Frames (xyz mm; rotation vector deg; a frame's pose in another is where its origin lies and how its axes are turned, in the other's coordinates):
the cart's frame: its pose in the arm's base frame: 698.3 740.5 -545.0 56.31 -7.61 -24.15
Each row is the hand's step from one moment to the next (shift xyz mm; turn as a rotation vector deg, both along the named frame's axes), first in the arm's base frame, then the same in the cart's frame.
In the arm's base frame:
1: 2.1 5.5 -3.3 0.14 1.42 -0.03
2: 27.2 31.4 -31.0 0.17 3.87 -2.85
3: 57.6 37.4 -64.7 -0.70 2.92 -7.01
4: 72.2 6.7 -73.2 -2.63 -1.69 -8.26
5: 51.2 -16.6 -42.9 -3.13 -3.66 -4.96
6: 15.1 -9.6 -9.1 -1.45 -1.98 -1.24
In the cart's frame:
1: 0.0 0.5 -6.7 -0.44 0.70 -1.16
2: 14.6 -2.8 -49.7 -1.18 -0.45 -4.64
3: 42.5 -19.2 -82.0 -1.26 -4.60 -5.95
4: 68.9 -36.8 -67.2 -1.06 -8.41 -2.48
5: 56.8 -28.9 -26.0 -0.98 -6.77 1.03
6: 18.4 -7.9 -2.0 -0.42 -2.39 1.28

